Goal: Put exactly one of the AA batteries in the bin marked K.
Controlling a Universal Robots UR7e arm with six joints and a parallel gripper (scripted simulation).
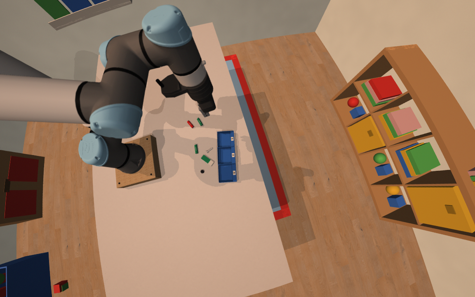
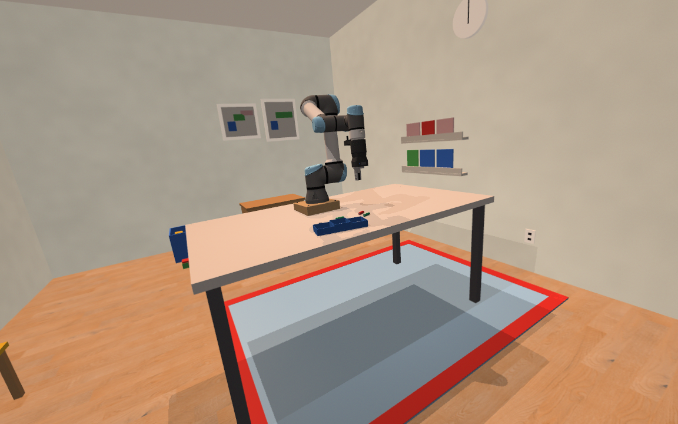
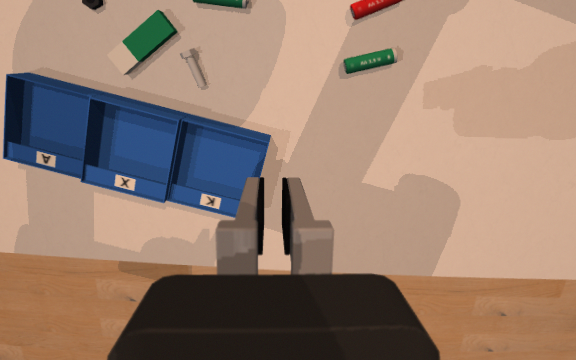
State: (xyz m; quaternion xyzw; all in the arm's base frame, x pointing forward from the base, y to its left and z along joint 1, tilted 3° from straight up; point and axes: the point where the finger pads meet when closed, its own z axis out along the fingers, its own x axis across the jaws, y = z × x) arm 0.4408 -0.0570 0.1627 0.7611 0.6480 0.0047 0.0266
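Right now my hand is 140 mm to the left of the blue bin row and 210 mm above it. Also, from my hand: grey bolt: 70 mm behind, 70 mm to the right, 220 mm below; then red AA battery: 100 mm behind, 100 mm to the left, 220 mm below; then green AA battery: 120 mm behind, 40 mm to the right, 220 mm below.
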